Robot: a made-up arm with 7 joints. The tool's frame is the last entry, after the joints. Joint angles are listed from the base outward. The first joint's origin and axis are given. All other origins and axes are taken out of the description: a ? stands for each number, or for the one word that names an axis. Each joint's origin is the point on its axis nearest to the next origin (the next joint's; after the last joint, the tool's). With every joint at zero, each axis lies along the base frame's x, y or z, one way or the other. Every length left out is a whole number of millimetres.
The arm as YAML. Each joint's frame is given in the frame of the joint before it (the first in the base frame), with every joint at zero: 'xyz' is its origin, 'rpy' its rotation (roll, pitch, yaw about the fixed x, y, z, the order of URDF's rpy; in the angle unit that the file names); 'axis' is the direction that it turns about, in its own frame. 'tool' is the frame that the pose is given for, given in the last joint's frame.
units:
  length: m
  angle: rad
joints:
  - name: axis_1
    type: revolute
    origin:
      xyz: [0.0, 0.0, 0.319]
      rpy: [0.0, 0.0, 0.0]
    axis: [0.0, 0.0, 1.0]
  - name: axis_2
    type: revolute
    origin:
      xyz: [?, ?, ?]
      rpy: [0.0, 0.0, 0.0]
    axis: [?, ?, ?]
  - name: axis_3
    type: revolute
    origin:
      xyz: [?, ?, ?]
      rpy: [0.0, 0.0, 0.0]
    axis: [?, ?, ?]
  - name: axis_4
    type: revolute
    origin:
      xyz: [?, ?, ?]
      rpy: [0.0, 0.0, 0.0]
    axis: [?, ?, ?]
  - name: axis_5
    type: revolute
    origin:
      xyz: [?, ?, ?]
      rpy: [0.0, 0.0, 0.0]
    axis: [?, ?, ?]
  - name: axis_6
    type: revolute
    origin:
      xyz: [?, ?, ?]
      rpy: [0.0, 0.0, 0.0]
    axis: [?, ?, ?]
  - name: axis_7
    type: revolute
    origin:
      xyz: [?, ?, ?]
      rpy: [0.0, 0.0, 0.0]
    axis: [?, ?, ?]
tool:
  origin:
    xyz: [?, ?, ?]
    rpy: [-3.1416, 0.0, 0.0]
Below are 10 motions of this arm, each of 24 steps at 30 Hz.
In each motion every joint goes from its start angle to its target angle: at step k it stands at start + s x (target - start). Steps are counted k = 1, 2, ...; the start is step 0. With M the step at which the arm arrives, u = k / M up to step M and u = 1 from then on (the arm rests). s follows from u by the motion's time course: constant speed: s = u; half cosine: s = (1 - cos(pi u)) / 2; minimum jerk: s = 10 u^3 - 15 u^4 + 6 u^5.
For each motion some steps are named. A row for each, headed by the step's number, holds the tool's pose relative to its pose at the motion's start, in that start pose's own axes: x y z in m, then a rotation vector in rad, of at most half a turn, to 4 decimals.
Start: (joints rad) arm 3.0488 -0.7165 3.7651 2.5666 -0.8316 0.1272 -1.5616
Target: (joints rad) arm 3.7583 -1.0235 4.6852 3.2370 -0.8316 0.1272 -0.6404
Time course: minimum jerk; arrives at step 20
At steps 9, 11, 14, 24:
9: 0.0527 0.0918 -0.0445 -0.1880 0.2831 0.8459
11: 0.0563 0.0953 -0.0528 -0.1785 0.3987 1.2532
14: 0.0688 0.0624 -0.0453 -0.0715 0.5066 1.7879
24: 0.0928 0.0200 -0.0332 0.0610 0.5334 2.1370

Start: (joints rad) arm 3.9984 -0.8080 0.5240 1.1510 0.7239 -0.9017 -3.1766
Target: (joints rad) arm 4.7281 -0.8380 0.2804 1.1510 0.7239 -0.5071 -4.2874
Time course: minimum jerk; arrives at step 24
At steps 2, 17, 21, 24:
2: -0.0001 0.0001 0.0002 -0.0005 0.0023 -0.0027
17: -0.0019 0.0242 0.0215 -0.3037 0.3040 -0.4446
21: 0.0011 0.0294 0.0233 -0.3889 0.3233 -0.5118
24: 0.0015 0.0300 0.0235 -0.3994 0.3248 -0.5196

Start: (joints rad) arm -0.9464 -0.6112 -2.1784 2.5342 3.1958 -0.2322 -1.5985
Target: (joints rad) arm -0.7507 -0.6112 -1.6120 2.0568 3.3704 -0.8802 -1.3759
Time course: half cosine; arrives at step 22
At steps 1, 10, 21, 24:
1: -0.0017 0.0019 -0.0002 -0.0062 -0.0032 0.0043
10: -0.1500 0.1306 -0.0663 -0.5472 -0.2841 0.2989
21: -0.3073 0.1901 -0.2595 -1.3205 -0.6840 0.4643
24: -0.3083 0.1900 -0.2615 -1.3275 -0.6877 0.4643

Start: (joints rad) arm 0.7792 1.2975 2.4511 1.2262 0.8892 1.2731 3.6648
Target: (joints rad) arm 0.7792 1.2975 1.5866 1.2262 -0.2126 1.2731 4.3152
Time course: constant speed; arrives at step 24
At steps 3, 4, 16, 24:
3: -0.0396 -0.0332 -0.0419 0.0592 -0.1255 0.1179
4: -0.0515 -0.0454 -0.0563 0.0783 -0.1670 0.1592
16: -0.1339 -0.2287 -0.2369 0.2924 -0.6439 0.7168
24: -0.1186 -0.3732 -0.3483 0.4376 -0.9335 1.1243

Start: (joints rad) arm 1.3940 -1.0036 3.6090 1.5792 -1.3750 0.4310 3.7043
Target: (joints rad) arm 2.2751 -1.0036 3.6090 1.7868 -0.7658 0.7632 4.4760
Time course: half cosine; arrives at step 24
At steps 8, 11, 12, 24:
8: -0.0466 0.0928 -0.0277 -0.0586 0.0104 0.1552
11: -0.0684 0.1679 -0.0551 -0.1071 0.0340 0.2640
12: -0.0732 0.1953 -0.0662 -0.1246 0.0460 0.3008
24: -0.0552 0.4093 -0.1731 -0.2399 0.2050 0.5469

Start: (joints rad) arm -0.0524 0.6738 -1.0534 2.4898 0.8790 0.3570 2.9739
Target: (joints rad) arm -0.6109 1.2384 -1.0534 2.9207 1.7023 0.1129 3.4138
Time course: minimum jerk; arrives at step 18
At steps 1, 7, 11, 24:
1: 0.0002 -0.0002 0.0002 0.0001 -0.0002 0.0012
7: 0.0468 -0.0372 0.0286 0.0136 -0.0362 0.2351
11: 0.1324 -0.1160 0.0579 0.0516 -0.0677 0.5971
24: 0.2102 -0.1924 0.0636 0.1086 -0.0956 0.9015

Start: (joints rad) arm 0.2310 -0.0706 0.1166 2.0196 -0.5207 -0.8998 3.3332
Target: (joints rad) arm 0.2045 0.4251 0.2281 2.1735 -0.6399 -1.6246 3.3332
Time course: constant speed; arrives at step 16
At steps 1, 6, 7, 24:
1: 0.0081 0.0047 -0.0070 -0.0148 -0.0262 0.0095
6: 0.0474 0.0254 -0.0484 -0.0786 -0.1599 0.0646
7: 0.0551 0.0290 -0.0579 -0.0892 -0.1870 0.0768
24: 0.1211 0.0541 -0.1593 -0.1483 -0.4375 0.1967

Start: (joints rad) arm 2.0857 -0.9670 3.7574 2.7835 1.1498 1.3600 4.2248
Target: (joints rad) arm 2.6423 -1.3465 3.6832 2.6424 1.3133 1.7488 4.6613
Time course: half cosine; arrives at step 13
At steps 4, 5, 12, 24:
4: -0.0433 -0.0625 0.0767 0.1552 0.1231 0.2265
5: -0.0595 -0.0982 0.1133 0.2366 0.1784 0.3375
12: -0.0879 -0.3699 0.2911 0.8031 0.4308 1.0066
24: -0.0873 -0.3765 0.2937 0.8166 0.4345 1.0208

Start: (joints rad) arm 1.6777 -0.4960 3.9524 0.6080 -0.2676 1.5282 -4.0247
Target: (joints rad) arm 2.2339 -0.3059 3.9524 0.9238 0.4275 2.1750 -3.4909
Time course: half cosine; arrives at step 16
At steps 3, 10, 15, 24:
3: -0.0052 0.0112 -0.0069 -0.0310 0.0144 0.0480
10: -0.0641 0.1268 -0.0483 -0.2171 0.1550 0.2834
15: -0.0953 0.2047 -0.0565 -0.2779 0.2699 0.3281
24: -0.0962 0.2074 -0.0566 -0.2794 0.2743 0.3288

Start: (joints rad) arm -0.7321 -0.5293 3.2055 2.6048 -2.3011 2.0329 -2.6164
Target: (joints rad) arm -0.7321 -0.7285 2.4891 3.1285 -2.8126 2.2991 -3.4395
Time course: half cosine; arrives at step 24
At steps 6, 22, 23, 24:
6: -0.0038 -0.0307 0.0267 0.1811 0.0302 -0.0437
22: 0.0334 -0.2611 -0.0200 1.0033 0.4398 -0.0079
23: 0.0352 -0.2641 -0.0230 1.0114 0.4481 -0.0028
24: 0.0358 -0.2651 -0.0240 1.0141 0.4508 -0.0010

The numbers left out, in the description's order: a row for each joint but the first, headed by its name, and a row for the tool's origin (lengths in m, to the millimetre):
axis_2: xyz 0.0 0.0 0.0, axis 0.0 1.0 0.0
axis_3: xyz 0.0 0.0 0.21, axis 0.0 0.0 1.0
axis_4: xyz 0.055 0.0 0.0, axis 0.0 -1.0 0.0
axis_5: xyz 0.075 0.0 -0.332, axis 0.0 0.0 -1.0
axis_6: xyz 0.0 0.0 0.0, axis 0.0 1.0 0.0
axis_7: xyz 0.116 0.0 -0.148, axis 0.0 0.0 -1.0
tool: xyz 0.0 0.0 0.0

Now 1 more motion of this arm.
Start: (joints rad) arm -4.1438 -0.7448 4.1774 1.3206 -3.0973 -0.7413 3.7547
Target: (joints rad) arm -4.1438 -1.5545 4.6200 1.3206 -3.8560 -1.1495 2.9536
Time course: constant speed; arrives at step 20
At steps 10, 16, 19, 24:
10: -0.0470 0.0261 0.0256 0.0190 -0.3669 -0.6858
16: -0.0581 0.0318 0.0327 0.1292 -0.4909 -1.0920
19: -0.0592 0.0326 0.0355 0.1980 -0.5187 -1.2865
24: -0.0590 0.0326 0.0364 0.2217 -0.5227 -1.3495

